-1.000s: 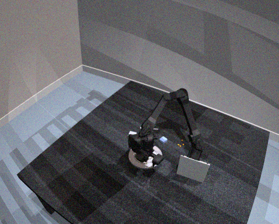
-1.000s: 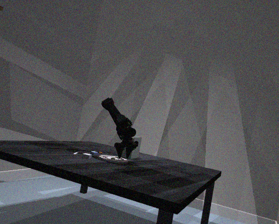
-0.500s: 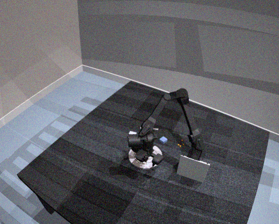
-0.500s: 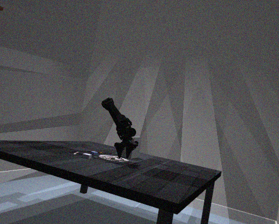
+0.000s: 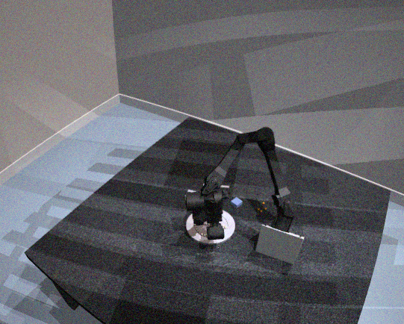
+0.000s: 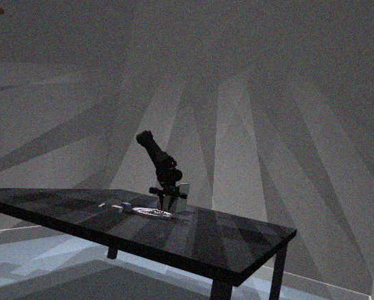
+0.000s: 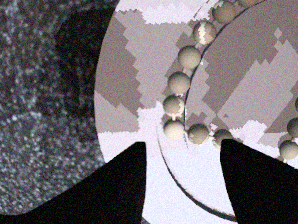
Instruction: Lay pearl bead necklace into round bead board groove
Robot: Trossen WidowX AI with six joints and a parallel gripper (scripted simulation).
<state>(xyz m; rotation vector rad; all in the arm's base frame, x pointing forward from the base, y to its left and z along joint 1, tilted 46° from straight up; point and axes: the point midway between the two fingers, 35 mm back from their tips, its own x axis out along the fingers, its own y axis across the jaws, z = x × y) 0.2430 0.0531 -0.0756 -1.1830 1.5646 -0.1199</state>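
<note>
The round white bead board lies 40 mm ahead of my gripper tip, 40 mm to the right of it and 20 mm below it. Also, from my gripper tip: small white block: 210 mm ahead, 140 mm to the right, 20 mm below; then small blue cube: 20 mm ahead, 220 mm to the right, 20 mm below; then thin white stick: 160 mm ahead, 270 mm to the right, 30 mm below.
</note>
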